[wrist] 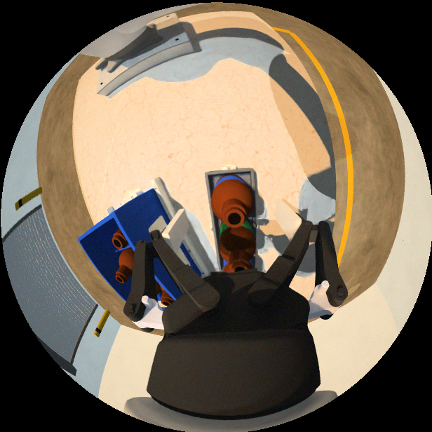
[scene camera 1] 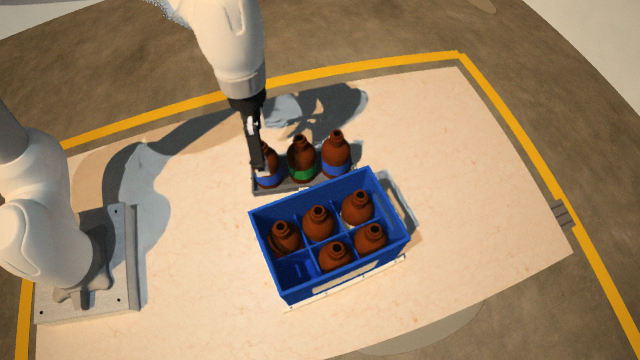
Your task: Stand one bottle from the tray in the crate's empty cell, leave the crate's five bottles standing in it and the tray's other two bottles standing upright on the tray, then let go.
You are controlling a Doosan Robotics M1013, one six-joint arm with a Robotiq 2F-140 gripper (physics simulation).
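Places are measured from the arm's base along level axes (x back, y up, z left), in metres.
Where they show: arm's base, origin of its link: (scene camera 1: pixel 81 263).
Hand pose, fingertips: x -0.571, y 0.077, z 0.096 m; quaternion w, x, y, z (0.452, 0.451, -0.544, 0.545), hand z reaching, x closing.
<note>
Each offset is from my fingertips to the top centre of the thing. "spot": to the spot under its first point.
My gripper (scene camera 1: pixel 260 169) (wrist: pixel 230 213) is open, with nothing held. In the wrist view its fingers stand apart on either side of the blue-labelled left bottle {dy +0.018, dx -0.001, dz +0.003 m} (scene camera 1: pixel 271 164) (wrist: pixel 231 196); in the scene view a finger partly covers this bottle. The green-labelled middle bottle {dy +0.018, dx -0.093, dz -0.012 m} (scene camera 1: pixel 301 156) (wrist: pixel 237 244) and the blue-labelled right bottle {dy +0.018, dx -0.179, dz -0.031 m} (scene camera 1: pixel 335 150) stand beside it. All three are upright on the grey tray {spot: dy -0.128, dx +0.003, dz -0.044 m} (scene camera 1: pixel 272 191) (wrist: pixel 209 192). The blue crate {dy +0.034, dx -0.073, dz -0.244 m} (scene camera 1: pixel 290 206) (wrist: pixel 142 207) has several brown bottles standing in its cells. Its empty cell {spot: dy -0.134, dx +0.017, dz -0.269 m} (scene camera 1: pixel 295 272) is the front-left one in the scene view.
The crate stands close in front of the tray, with cell dividers between its bottles. A pale strip {spot: dy -0.112, dx -0.079, dz -0.344 m} (scene camera 1: pixel 345 285) runs along the crate's front side. The robot's base plate (scene camera 1: pixel 82 308) (wrist: pixel 150 67) is at the table's left in the scene view. Yellow floor lines (scene camera 1: pixel 510 125) run around the table.
</note>
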